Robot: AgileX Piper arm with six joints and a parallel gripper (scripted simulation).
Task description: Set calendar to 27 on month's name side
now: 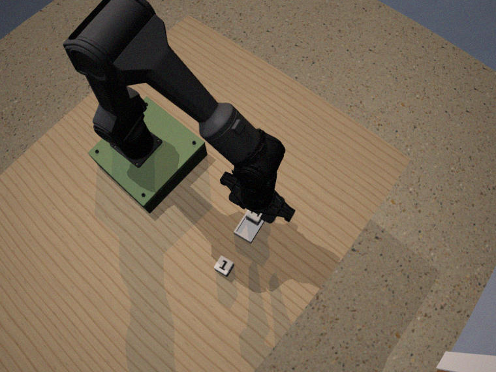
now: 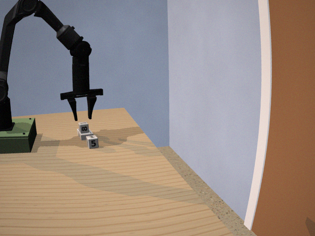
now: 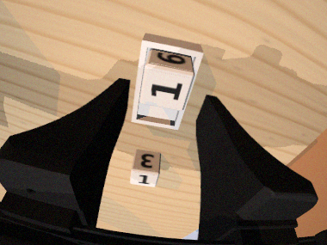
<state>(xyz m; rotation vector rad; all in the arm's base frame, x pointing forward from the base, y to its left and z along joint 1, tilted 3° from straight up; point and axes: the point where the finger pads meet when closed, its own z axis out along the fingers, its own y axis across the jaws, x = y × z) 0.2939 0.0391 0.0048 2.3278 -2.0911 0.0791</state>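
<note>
My hand is 20 mm to the left of the white tray and 50 mm above it.
</note>
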